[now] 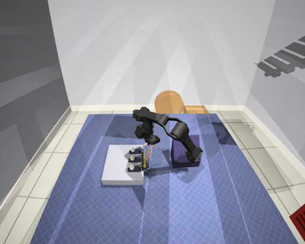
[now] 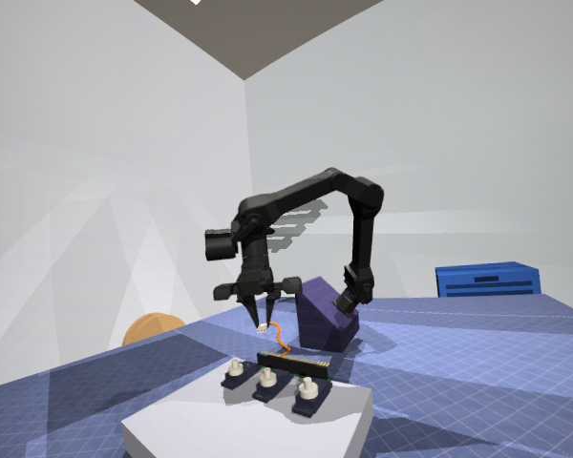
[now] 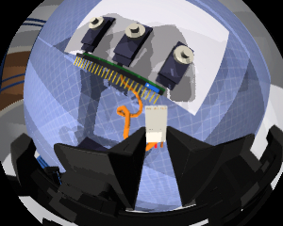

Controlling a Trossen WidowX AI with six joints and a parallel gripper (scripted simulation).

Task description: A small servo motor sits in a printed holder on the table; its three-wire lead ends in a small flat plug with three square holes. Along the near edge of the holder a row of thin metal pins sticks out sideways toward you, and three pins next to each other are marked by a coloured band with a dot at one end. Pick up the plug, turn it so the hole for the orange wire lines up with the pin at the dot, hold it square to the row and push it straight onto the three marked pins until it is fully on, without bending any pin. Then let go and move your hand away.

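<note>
The blue marked band lies 3 cm ahead of my gripper tip, 2 cm to the left of it and 4 cm below it. Round my gripper tip: pin strip (3 cm ahead, 8 cm to the left, 5 cm below); then servo motor (8 cm ahead, 8 cm to the left, 7 cm below); then grey holder (19 cm ahead, 8 cm to the left, 9 cm below).
</note>
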